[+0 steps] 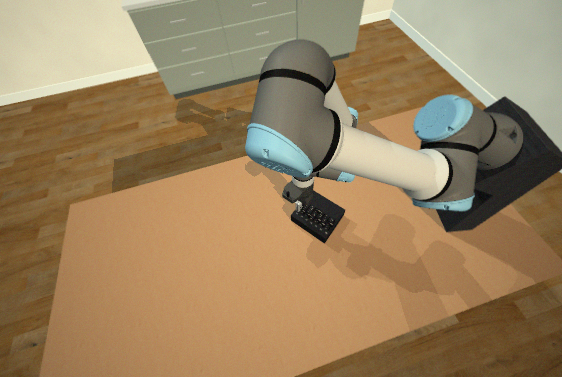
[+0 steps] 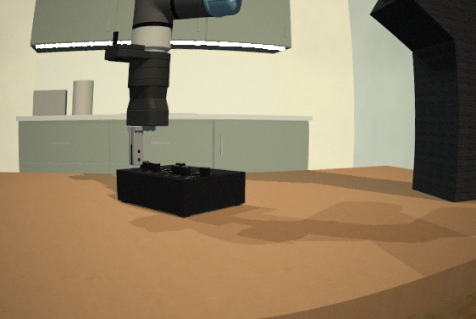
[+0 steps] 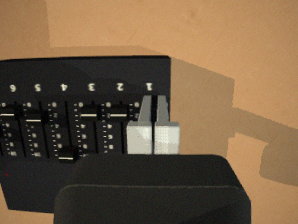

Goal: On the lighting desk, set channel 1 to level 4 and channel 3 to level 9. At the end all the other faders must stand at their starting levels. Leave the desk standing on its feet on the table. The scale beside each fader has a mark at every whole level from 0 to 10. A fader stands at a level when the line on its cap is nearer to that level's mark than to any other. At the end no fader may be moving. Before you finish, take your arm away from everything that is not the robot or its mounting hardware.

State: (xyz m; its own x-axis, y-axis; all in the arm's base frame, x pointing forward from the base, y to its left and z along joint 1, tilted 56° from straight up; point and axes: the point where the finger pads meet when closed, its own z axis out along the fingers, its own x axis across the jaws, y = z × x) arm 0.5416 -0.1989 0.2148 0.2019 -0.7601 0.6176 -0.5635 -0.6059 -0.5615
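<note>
The channel 1 cap is 20 mm behind my hand and 10 mm below it. From my hand the other things lie so: channel 2 cap (10 mm behind, 20 mm to the left, 10 mm below); channel 3 cap (20 mm behind, 40 mm to the left, 10 mm below); channel 4 cap (60 mm behind, 50 mm to the left, 10 mm below).
</note>
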